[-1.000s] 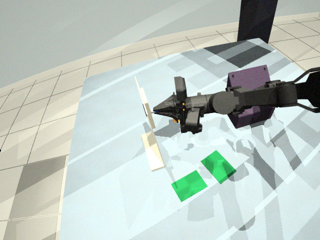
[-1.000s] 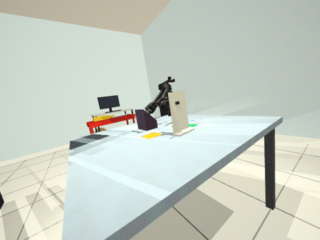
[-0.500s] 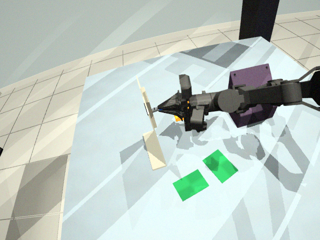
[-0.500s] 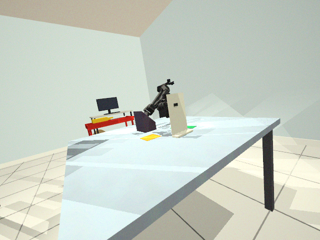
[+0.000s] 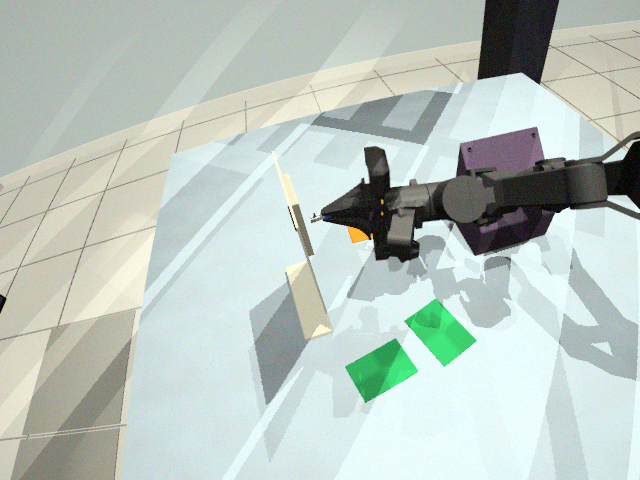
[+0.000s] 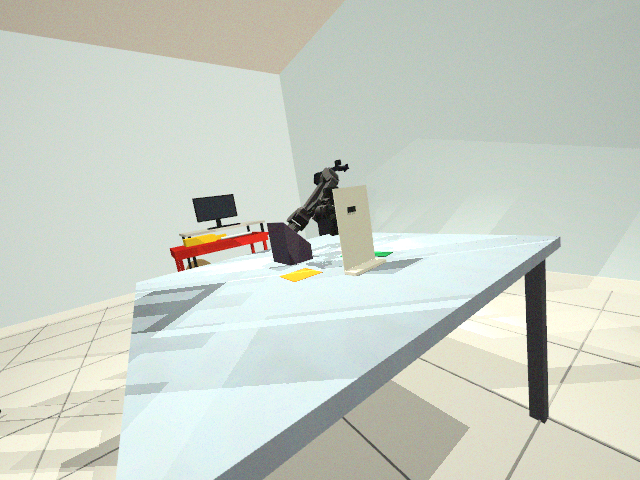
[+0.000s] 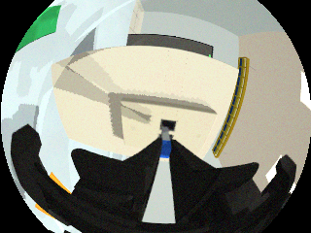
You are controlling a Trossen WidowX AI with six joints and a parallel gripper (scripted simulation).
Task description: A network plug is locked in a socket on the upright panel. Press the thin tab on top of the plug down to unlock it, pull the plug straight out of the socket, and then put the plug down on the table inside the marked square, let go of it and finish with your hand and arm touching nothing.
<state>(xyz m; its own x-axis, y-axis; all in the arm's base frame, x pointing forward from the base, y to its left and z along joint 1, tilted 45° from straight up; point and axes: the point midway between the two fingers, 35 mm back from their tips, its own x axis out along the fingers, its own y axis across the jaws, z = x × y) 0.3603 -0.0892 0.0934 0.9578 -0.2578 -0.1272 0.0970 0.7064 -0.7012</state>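
Now: the orange square patch 21 cm below my gripper tip, 15 cm to the right of it and 13 cm behind it. Round my gripper tip: blue network plug right at my gripper tip; beige panel 8 cm below, 5 cm ahead, 1 cm to the right.
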